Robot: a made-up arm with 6 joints.
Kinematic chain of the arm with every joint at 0, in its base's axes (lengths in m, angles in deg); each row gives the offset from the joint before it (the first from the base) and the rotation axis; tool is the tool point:
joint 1: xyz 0 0 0.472 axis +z
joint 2: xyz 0 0 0 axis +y
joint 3: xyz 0 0 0.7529 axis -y
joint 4: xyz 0 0 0 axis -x
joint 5: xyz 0.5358 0 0 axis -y
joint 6: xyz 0 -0.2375 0 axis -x
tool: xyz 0 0 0
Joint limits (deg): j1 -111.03..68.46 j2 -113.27..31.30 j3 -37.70..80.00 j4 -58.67..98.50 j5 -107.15..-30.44 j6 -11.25..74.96
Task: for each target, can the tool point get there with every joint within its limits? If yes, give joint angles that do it. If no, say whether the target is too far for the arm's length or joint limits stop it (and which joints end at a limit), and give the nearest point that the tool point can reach.
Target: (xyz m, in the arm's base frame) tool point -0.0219 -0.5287 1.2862
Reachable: yes | joints -69.32 -4.39 -9.96 29.25 -79.08 23.42
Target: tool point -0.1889 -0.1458 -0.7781
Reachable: no: joint limits stop it (at a limit: joint 2, joint 3) | nearest point -0.9172 -0.7079 -0.1796 | short by 1.098 m
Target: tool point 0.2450 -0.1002 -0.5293
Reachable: no: joint limits stop it (at a limit: joint 2, joint 3, joint 4) | nearest point 0.3820 -0.1562 0.5424 | short by 1.082 m
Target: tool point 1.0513 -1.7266 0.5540
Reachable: no: too far | nearest point 0.4916 -0.8074 0.9245 | short by 1.138 m
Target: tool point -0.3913 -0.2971 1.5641
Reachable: yes | joints 23.37 -46.14 16.21 60.36 -47.81 68.10
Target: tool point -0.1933 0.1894 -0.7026
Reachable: no: joint limits stop it (at a limit: joint 2, joint 3) | nearest point -0.8276 0.8109 -0.1796 | short by 1.031 m
